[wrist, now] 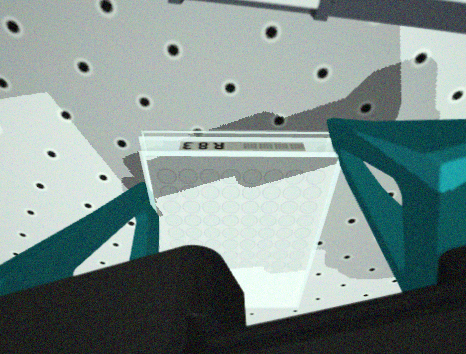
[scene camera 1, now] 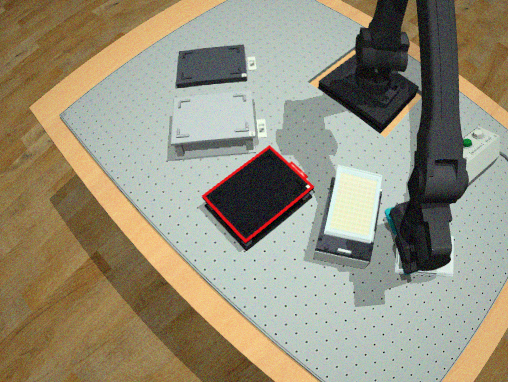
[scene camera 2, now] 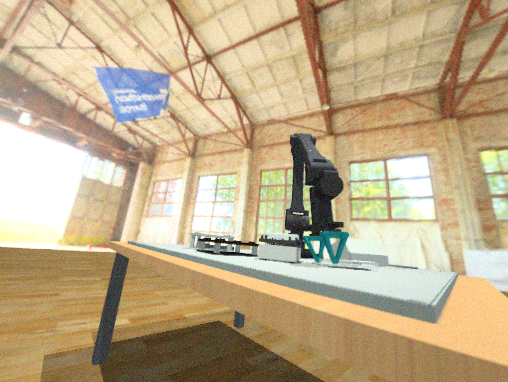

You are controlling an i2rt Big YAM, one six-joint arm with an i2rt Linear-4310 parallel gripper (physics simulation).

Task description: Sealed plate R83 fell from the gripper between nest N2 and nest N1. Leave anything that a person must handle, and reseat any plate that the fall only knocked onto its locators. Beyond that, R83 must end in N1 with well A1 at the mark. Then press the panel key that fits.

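Frame: origin at the arm's base, x ahead, y left, z up, level; millimetres.
Seen in the pictures: gripper, between the fingertips: (wrist: 235,164) (scene camera 1: 403,253) (scene camera 2: 326,263); arm's base, origin of its link: (scene camera 1: 371,86).
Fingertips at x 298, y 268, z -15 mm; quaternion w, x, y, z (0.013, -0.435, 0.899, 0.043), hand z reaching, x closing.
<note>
Offsets run from my fingertips to a thing's top centre. "spot": to the spot under its first point. Level surfaces: height alone.
Clear sealed plate R83 @[dx -27, dy +41, dz +14 mm] (wrist: 235,220) (scene camera 1: 446,269) lies on the pegboard @[dz -6 mm] (scene camera 1: 300,300); its label @[spot: dx +4, dy -13, dz +5 mm] (wrist: 242,146) reads upside down in the wrist view. My gripper (wrist: 235,164) (scene camera 2: 327,261) is shut on R83, with a teal finger against each long side. I cannot tell where well A1 is. A light grey raised nest @[dx +23, dy -458, dz +59 mm] (scene camera 1: 215,117) and a dark low nest @[dx -116, dy -605, dz +16 mm] (scene camera 1: 212,65) stand bare at the back left; their tags are too blurred to read. A yellowish plate @[dx +11, dy -129, dz +75 mm] (scene camera 1: 353,204) sits on a grey-based nest @[spot: dx +93, dy -86, dz +43 mm] (scene camera 1: 344,258). A black, red-rimmed plate @[dx +88, dy -284, dz +40 mm] (scene camera 1: 257,192) sits on a black base.
A white panel @[dx -253, dy +11, dz +77 mm] (scene camera 1: 482,152) with a green key @[dx -283, dy -3, dz +68 mm] (scene camera 1: 467,143) stands at the right behind my forearm. My arm's base (scene camera 1: 370,90) stands at the back. The yellowish plate's nest is close to my gripper's left in scene camera 1.
</note>
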